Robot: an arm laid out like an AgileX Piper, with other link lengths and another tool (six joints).
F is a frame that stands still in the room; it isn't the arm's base.
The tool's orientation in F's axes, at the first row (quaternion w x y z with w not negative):
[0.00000 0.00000 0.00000 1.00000]
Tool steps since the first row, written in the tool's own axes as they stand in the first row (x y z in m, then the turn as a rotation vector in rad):
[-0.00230 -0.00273 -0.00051 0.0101 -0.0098 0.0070]
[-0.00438 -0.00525 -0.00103 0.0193 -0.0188 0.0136]
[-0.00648 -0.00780 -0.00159 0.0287 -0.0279 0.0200]
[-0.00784 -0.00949 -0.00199 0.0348 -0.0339 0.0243]
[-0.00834 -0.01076 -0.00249 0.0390 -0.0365 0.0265]
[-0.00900 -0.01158 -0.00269 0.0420 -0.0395 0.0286]
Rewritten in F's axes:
[0.00230 0.00273 -0.00051 -0.0101 0.0098 0.0070]
[0.00438 0.00525 -0.00103 -0.0193 0.0188 0.0136]
[0.00648 0.00780 -0.00159 -0.0287 0.0279 0.0200]
[0.00784 0.00949 -0.00199 -0.0348 0.0339 0.0243]
[0.00834 0.01076 -0.00249 -0.0390 0.0365 0.0265]
[0.00900 0.01158 -0.00269 -0.0420 0.0395 0.0286]

